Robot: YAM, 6 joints.
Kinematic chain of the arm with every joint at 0, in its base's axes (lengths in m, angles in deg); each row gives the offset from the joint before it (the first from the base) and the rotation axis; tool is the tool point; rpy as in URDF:
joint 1: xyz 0 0 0.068 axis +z
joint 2: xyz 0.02 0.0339 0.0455 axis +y
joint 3: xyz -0.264 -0.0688 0 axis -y
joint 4: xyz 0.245 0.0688 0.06 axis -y
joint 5: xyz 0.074 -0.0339 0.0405 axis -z
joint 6: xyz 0.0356 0 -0.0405 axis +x
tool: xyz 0 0 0 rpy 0 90 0
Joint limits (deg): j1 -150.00..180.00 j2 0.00..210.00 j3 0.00..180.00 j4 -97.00..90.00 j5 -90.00..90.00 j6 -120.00..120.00
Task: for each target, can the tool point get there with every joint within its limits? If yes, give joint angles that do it. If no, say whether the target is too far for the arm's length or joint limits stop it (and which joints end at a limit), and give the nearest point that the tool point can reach.
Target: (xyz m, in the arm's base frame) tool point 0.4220 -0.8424 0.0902
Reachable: no: too far | nearest point 0.2892 -0.5773 0.0977 | short by 0.297 m
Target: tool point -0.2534 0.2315 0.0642
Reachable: yes | joints 141.63 118.74 41.20 44.54 42.77 -53.57
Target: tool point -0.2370 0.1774 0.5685
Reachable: yes | joints -30.30 40.16 151.76 -44.62 -70.61 -60.22
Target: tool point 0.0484 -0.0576 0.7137
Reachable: yes | joints 111.91 69.93 148.76 5.17 41.18 27.02
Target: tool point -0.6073 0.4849 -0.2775
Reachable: no: too far | nearest point -0.4502 0.3594 -0.1737 | short by 0.226 m
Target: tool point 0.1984 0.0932 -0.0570
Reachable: yes | joints 28.35 150.35 60.57 -58.58 20.01 -4.67
